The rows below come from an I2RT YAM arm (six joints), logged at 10 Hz.
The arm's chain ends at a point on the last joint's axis. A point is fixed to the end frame.
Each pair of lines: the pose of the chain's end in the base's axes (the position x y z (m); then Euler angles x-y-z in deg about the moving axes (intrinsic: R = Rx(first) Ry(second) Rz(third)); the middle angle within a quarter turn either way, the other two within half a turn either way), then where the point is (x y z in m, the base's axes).
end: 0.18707 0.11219 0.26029 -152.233 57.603 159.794
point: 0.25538 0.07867 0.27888
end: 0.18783 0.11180 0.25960 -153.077 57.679 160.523
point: 0.25595 0.07790 0.27819
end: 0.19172 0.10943 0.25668 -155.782 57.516 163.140
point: 0.25936 0.07427 0.27468
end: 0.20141 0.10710 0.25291 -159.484 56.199 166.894
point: 0.26877 0.07046 0.26890
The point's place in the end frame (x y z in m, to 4 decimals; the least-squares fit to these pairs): -0.0525 -0.0417 0.0405
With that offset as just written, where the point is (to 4 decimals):
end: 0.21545 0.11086 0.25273 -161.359 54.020 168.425
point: 0.2834 0.0743 0.2663
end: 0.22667 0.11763 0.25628 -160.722 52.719 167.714
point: 0.2953 0.0820 0.2686
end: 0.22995 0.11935 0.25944 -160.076 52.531 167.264
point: 0.2988 0.0841 0.2714
